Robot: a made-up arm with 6 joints.
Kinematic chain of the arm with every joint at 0, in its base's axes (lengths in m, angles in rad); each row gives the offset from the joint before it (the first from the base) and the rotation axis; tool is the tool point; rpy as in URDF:
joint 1: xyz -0.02 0 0.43 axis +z
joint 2: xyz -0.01 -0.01 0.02 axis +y
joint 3: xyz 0 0.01 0.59 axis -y
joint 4: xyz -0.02 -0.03 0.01 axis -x
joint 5: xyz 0.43 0 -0.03 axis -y
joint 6: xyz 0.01 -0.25 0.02 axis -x
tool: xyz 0 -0.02 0 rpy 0 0 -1.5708
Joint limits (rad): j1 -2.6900..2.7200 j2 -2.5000..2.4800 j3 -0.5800..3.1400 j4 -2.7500..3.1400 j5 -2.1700..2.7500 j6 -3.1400..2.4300
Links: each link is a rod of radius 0.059 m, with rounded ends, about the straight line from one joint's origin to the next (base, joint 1, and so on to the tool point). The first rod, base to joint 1, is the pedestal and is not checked.
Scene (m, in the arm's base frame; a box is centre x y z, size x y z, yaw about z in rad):
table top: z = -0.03
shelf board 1: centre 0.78 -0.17 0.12 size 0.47 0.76 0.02 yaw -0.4
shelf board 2: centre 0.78 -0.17 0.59 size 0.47 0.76 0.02 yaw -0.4
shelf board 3: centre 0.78 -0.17 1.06 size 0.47 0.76 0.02 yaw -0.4
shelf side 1: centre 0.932 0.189 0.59 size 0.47 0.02 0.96 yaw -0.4
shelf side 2: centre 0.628 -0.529 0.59 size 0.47 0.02 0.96 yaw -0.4
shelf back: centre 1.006 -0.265 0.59 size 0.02 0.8 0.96 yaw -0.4
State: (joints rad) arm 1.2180 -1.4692 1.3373 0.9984 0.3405 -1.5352
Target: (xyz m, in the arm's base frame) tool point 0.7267 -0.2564 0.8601
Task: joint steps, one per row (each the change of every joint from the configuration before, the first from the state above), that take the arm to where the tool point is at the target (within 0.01 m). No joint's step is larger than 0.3 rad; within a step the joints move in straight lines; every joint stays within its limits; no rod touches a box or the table.
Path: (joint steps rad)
1: -0.1161 0.2076 -0.2834 -0.2299 -0.0078 -0.0094
2: -0.1161 0.2075 -0.2834 -0.2300 -0.0077 -0.0094
3: -0.1161 0.2076 -0.2833 -0.2299 -0.0078 -0.0094
4: -0.1161 0.2076 -0.2834 -0.2300 -0.0077 -0.0094
5: -0.1161 0.2075 -0.2834 -0.2299 -0.0078 -0.0094
6: -0.1161 0.2076 -0.2834 -0.2299 -0.0077 -0.0094
7: -0.1646 0.2740 0.2096 0.2331 0.0055 0.0236
8: -0.1647 0.2740 0.2095 0.2332 0.0055 0.0236
9: -0.1646 0.2740 0.2096 0.2331 0.0054 0.0236

